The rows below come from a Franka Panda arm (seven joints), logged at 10 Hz.
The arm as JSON. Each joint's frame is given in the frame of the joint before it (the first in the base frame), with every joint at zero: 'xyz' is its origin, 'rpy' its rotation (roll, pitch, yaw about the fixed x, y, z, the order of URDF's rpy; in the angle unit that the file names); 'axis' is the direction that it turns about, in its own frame. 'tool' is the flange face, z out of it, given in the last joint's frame.
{
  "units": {
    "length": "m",
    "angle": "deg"
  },
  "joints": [
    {
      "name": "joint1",
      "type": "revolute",
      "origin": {
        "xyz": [
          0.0,
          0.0,
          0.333
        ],
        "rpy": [
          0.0,
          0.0,
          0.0
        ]
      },
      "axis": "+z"
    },
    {
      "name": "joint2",
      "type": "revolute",
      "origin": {
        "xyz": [
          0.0,
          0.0,
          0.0
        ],
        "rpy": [
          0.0,
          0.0,
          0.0
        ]
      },
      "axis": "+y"
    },
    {
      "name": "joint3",
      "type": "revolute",
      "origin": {
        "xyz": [
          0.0,
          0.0,
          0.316
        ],
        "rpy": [
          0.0,
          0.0,
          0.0
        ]
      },
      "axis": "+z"
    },
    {
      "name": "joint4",
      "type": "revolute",
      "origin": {
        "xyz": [
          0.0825,
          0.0,
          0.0
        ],
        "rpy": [
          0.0,
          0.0,
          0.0
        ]
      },
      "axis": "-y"
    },
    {
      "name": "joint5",
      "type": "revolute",
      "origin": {
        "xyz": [
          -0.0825,
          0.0,
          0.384
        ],
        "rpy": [
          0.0,
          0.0,
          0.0
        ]
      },
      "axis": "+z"
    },
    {
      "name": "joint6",
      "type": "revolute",
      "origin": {
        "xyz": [
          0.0,
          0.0,
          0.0
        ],
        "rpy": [
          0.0,
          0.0,
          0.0
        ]
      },
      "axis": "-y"
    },
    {
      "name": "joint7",
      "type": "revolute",
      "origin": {
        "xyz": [
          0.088,
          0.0,
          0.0
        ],
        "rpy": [
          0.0,
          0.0,
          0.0
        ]
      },
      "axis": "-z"
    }
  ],
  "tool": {
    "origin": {
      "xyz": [
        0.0,
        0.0,
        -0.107
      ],
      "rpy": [
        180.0,
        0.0,
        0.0
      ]
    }
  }
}
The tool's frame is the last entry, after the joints.
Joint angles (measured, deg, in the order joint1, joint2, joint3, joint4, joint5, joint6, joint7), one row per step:
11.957, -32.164, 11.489, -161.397, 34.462, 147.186, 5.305
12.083, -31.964, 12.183, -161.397, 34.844, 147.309, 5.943
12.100, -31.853, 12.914, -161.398, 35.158, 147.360, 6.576
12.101, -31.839, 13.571, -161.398, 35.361, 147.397, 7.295
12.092, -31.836, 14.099, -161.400, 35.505, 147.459, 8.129
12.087, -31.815, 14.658, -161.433, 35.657, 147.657, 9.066
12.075, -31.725, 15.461, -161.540, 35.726, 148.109, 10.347
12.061, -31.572, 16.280, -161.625, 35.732, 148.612, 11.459
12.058, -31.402, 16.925, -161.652, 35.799, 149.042, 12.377
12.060, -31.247, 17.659, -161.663, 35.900, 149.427, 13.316
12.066, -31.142, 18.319, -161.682, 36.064, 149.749, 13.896
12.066, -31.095, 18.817, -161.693, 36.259, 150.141, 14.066
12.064, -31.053, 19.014, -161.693, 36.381, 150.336, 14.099
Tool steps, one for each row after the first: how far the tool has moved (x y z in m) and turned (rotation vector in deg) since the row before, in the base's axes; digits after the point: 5 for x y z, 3 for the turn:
-0.00140, 0.00443, -0.00146, 0.041, 0.299, -0.152
-0.00145, 0.00402, -0.00108, -0.012, 0.261, -0.157
-0.00139, 0.00352, -0.00045, -0.015, 0.189, -0.239
-0.00109, 0.00274, -0.00028, 0.038, 0.195, -0.435
-0.00110, 0.00275, -0.00043, 0.039, 0.143, -0.553
-0.00153, 0.00367, -0.00116, -0.098, 0.098, -0.706
-0.00141, 0.00379, -0.00131, -0.189, 0.014, -0.511
-0.00093, 0.00312, -0.00098, -0.078, 0.016, -0.476
-0.00122, 0.00368, -0.00094, -0.079, 0.032, -0.417
-0.00124, 0.00327, -0.00077, -0.081, -0.039, -0.169
-0.00075, 0.00234, -0.00009, -0.060, -0.270, 0.023
-0.00021, 0.00089, -0.00008, -0.001, -0.125, -0.002

